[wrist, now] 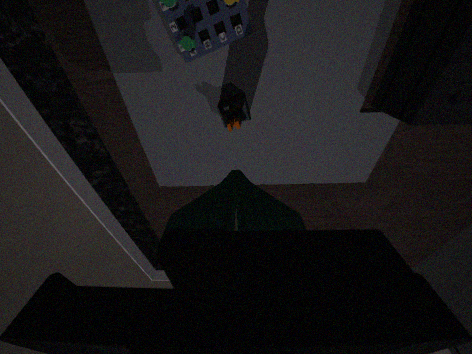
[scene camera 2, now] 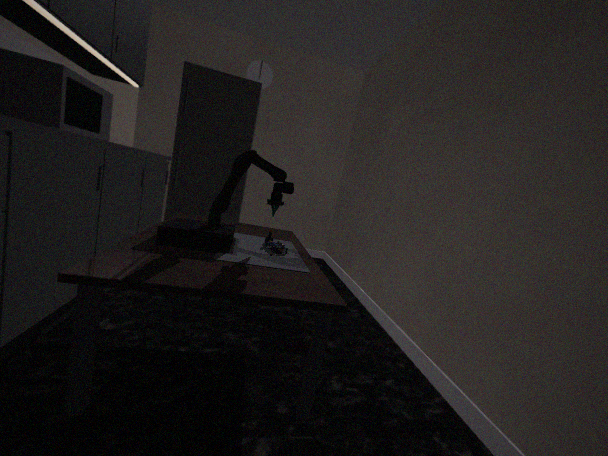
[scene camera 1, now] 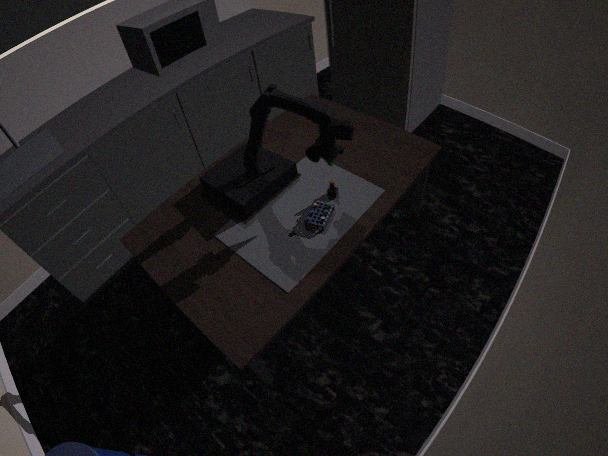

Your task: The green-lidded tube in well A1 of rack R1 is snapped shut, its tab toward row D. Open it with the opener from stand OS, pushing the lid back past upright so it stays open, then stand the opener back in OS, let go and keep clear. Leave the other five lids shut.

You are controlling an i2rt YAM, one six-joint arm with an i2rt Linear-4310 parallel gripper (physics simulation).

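Places are measured from the arm's base along level axes (x ahead, y left, z up), in centimetres.
Pixels of known places: gripper, fingertip midpoint: point(wrist: 236, 176) point(scene camera 2: 272, 216) point(scene camera 1: 331, 165); arm's base, origin of the base link: point(scene camera 2: 213, 227) point(scene camera 1: 254, 174).
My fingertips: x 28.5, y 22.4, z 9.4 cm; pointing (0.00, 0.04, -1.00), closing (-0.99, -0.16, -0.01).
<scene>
Ahead of a thing's pixels: the offset from my fingertips to its middle. "spot": to the spot under its first point. Level surfaces: height alone.
My gripper point(scene camera 1: 332, 162) point(scene camera 2: 274, 214) point(wrist: 236, 176) is shut and empty, with green fingers pointing down, high above the table beyond the stand's side of the rack. The opener {dx +0.5, dy -0.5, dz -12.7 cm} point(scene camera 1: 332, 183) point(wrist: 234, 125), with an orange two-part end, stands in the dark stand OS {dx +0.5, dy -0.5, dz -15.3 cm} point(scene camera 1: 332, 193) point(wrist: 232, 99). Rack R1 {dx +6.8, dy -13.4, dz -15.2 cm} point(scene camera 1: 313, 224) point(wrist: 212, 51) is blue and sits beside the stand; its far part is cut off in the wrist view. The green lid at corner well A1 {spot: dx +6.7, dy -7.4, dz -13.1 cm} point(wrist: 187, 43) looks flat, but its tab and latch are too dark to tell. Another green lid {spot: dx +8.5, dy -10.5, dz -13.1 cm} point(wrist: 169, 3) and a yellow lid {spot: dx +2.4, dy -11.4, dz -13.1 cm} point(wrist: 231, 2) also show.
The rack and stand are on a pale mat {dz -17.3 cm} point(scene camera 1: 285, 277) point(wrist: 320, 160) on a brown wooden table {dz -17.6 cm} point(scene camera 1: 225, 310). The arm's dark base point(scene camera 1: 280, 167) stands beside the mat. Cabinets point(scene camera 1: 145, 135) and a microwave point(scene camera 1: 140, 47) are behind the arm.
</scene>
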